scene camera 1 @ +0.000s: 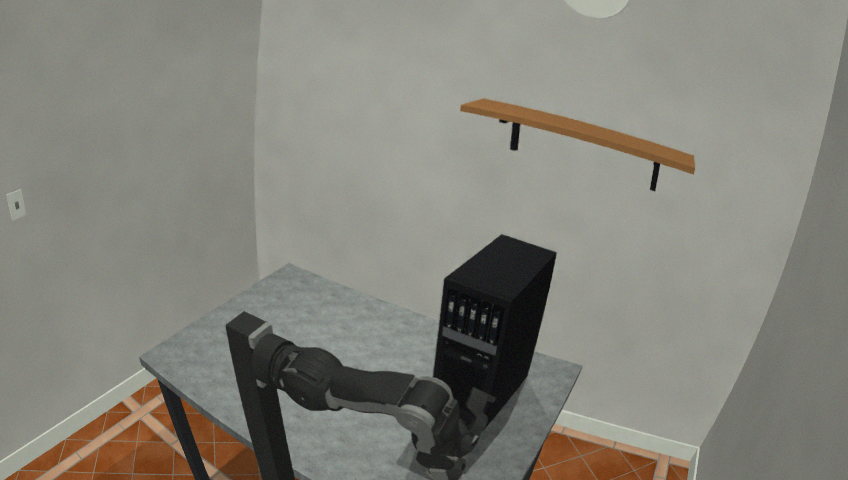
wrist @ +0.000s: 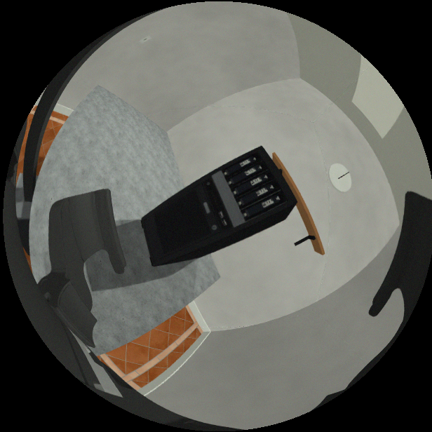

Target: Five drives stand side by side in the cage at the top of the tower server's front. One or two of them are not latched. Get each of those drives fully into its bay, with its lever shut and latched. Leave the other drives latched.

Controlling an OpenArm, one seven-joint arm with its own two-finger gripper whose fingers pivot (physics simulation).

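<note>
The black tower server (scene camera 1: 526, 321) (wrist: 200, 247) stands upright on the table, its front turned toward the arm. In the cage at its top, five dark drives with pale labels stand side by side, from the leftmost drive (scene camera 1: 451, 309) (wrist: 244, 163) through the middle drive (scene camera 1: 472, 319) (wrist: 255, 182) to the rightmost drive (scene camera 1: 495, 327) (wrist: 264, 205). No lever plainly stands out; the views are too small to tell which drives are unlatched. My gripper (scene camera 1: 471, 433) (wrist: 232, 254) is wide open and empty, low in front of the server, below the cage and apart from the drives.
The grey table (scene camera 1: 333, 309) (wrist: 115, 130) carries the server. A grey bar (scene camera 1: 470, 340) (wrist: 228, 198) crosses the server's front below the cage. A wooden shelf (scene camera 1: 583, 130) (wrist: 302, 205) is on the wall behind, above the server. The arm's dark post (scene camera 1: 252, 380) stands at the table's near side.
</note>
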